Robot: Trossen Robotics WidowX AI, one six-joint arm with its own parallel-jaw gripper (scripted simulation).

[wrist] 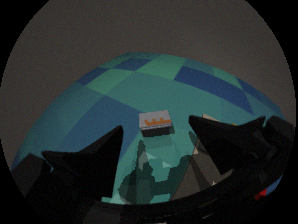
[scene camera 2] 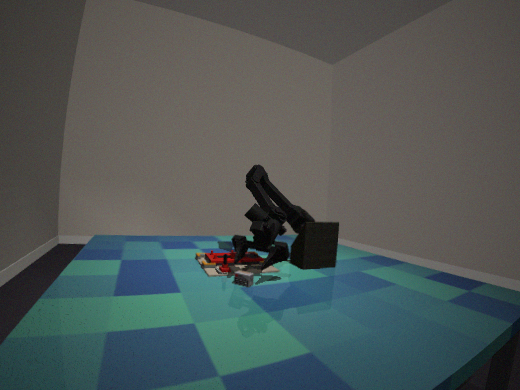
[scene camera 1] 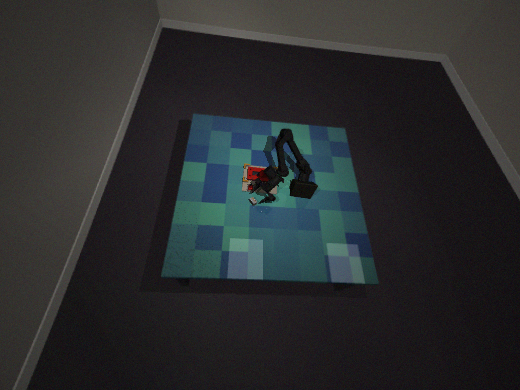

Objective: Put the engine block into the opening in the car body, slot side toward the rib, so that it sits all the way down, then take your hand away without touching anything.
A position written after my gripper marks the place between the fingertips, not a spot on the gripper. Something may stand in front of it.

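My gripper (scene camera 2: 247, 265) is open, and it holds nothing. The wrist view gives me the gripper (wrist: 156, 123) as well.
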